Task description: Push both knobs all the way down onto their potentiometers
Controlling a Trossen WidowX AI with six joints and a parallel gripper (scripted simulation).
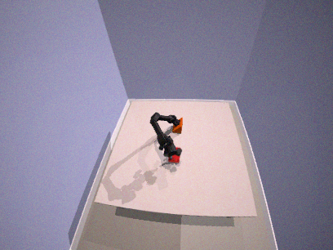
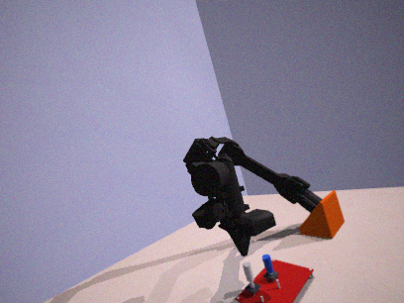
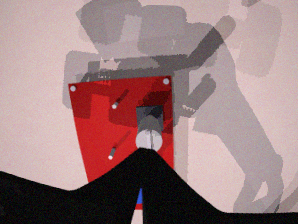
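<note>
Right now my gripper tip is 30 mm above the white knob. Also, from my gripper tip: blue knob 50 mm behind, 40 mm below, 10 mm to the left.
</note>
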